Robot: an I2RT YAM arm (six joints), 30 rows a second.
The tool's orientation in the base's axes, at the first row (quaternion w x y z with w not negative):
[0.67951, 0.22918, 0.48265, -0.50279]
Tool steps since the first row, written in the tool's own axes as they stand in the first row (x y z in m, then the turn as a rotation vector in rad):
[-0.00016, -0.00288, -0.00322, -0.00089, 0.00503, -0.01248]
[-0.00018, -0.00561, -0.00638, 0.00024, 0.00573, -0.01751]
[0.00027, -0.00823, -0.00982, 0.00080, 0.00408, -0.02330]
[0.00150, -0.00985, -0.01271, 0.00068, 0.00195, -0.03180]
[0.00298, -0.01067, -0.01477, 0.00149, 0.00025, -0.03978]
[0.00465, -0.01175, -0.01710, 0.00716, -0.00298, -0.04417]
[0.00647, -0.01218, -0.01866, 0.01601, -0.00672, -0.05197]
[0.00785, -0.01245, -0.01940, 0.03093, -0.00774, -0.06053]
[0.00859, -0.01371, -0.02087, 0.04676, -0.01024, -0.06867]
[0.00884, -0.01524, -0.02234, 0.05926, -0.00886, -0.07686]
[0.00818, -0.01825, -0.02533, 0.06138, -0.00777, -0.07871]
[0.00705, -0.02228, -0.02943, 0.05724, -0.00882, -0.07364]
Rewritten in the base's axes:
[-0.00398, 0.00152, -0.00074, -0.00079, 0.01231, -0.00544]
[-0.00779, 0.00298, -0.00160, -0.00226, 0.01607, -0.00872]
[-0.01161, 0.00450, -0.00302, -0.00620, 0.01978, -0.01142]
[-0.01427, 0.00560, -0.00507, -0.01175, 0.02578, -0.01459]
[-0.01585, 0.00624, -0.00712, -0.01666, 0.03111, -0.01843]
[-0.01777, 0.00690, -0.00942, -0.02128, 0.03073, -0.02478]
[-0.01877, 0.00714, -0.01162, -0.02773, 0.03140, -0.03532]
[-0.01929, 0.00698, -0.01312, -0.03187, 0.03092, -0.05204]
[-0.02104, 0.00732, -0.01418, -0.03715, 0.02912, -0.06913]
[-0.02304, 0.00778, -0.01477, -0.03903, 0.03041, -0.08396]
[-0.02705, 0.00930, -0.01495, -0.03877, 0.03133, -0.08683]
[-0.03247, 0.01152, -0.01500, -0.03768, 0.02879, -0.08080]

